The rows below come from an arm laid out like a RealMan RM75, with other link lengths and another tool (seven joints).
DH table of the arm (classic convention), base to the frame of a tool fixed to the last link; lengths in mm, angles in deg. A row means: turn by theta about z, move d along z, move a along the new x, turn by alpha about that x. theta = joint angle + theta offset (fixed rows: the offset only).
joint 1: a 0, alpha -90, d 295.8, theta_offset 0
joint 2: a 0, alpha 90, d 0, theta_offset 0
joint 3: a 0, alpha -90, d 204.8, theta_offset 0
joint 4: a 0, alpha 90, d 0, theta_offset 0
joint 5: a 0, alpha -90, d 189, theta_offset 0
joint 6: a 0, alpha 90, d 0, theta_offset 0
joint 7: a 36.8, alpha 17, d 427.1, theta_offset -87.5
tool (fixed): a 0, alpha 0, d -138.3, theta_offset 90
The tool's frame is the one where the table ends.
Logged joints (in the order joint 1, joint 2, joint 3, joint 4, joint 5, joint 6, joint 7), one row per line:
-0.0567, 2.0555, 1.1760, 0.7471, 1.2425, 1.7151, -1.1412
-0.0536, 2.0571, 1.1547, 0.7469, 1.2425, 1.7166, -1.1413
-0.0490, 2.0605, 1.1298, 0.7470, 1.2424, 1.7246, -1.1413
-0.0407, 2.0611, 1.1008, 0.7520, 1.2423, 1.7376, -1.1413
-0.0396, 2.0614, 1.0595, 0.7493, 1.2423, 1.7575, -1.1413
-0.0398, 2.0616, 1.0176, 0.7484, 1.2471, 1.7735, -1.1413
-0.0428, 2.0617, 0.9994, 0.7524, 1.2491, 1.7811, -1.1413
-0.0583, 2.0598, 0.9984, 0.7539, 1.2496, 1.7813, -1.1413
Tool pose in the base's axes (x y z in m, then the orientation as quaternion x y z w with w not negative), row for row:
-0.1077, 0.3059, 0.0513, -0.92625, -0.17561, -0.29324, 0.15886
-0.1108, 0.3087, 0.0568, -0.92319, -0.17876, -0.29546, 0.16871
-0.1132, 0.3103, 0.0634, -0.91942, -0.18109, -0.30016, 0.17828
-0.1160, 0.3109, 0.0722, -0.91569, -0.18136, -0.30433, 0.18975
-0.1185, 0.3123, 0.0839, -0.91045, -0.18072, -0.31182, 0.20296
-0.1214, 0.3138, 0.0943, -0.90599, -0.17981, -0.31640, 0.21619
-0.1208, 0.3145, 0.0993, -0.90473, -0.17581, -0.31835, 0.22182
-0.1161, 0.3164, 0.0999, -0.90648, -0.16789, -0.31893, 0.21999
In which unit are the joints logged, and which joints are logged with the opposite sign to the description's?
The joints are logged in radians. Opposite sign: joint 2.
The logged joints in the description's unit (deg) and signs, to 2 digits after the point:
-3.25, -117.77, 67.38, 42.81, 71.19, 98.27, -65.39
-3.07, -117.86, 66.16, 42.79, 71.19, 98.35, -65.39
-2.81, -118.06, 64.73, 42.80, 71.18, 98.81, -65.39
-2.33, -118.09, 63.07, 43.09, 71.18, 99.56, -65.39
-2.27, -118.11, 60.70, 42.93, 71.18, 100.70, -65.39
-2.28, -118.12, 58.30, 42.88, 71.45, 101.61, -65.39
-2.45, -118.13, 57.26, 43.11, 71.57, 102.05, -65.39
-3.34, -118.02, 57.20, 43.20, 71.60, 102.06, -65.39

